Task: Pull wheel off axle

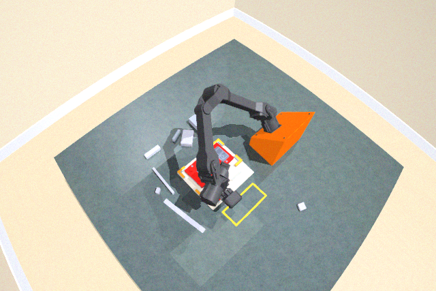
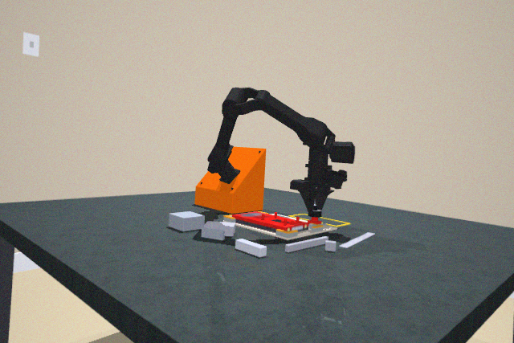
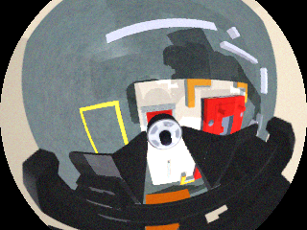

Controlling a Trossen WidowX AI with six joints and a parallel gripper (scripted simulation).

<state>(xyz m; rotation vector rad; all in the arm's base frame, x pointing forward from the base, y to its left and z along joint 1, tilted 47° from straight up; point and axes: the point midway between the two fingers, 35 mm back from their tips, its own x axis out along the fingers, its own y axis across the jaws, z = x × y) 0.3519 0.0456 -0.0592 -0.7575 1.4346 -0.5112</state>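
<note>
Now: gripper tip right at the grey wheel. Round my gripper tip: dark axle: 10 mm below.
</note>
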